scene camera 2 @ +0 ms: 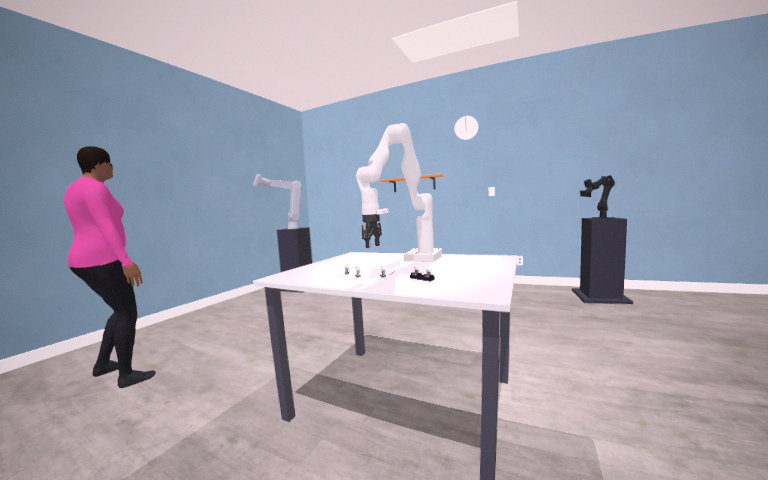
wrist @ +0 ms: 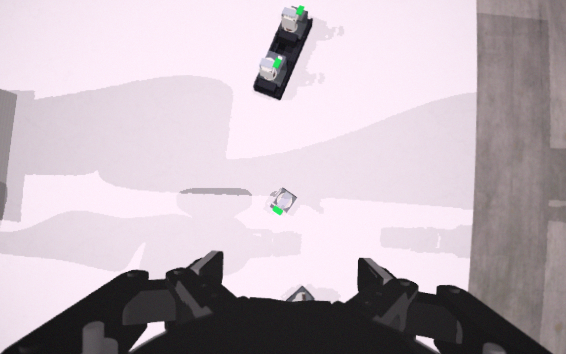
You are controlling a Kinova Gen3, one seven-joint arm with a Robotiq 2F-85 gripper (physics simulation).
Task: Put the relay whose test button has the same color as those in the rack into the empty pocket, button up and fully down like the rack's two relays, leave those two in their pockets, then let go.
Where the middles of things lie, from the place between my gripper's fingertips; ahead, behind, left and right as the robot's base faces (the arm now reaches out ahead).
Labels:
Now: hand 210 mm to the right of the black rack [wrist: 285, 43] and 120 mm above it.

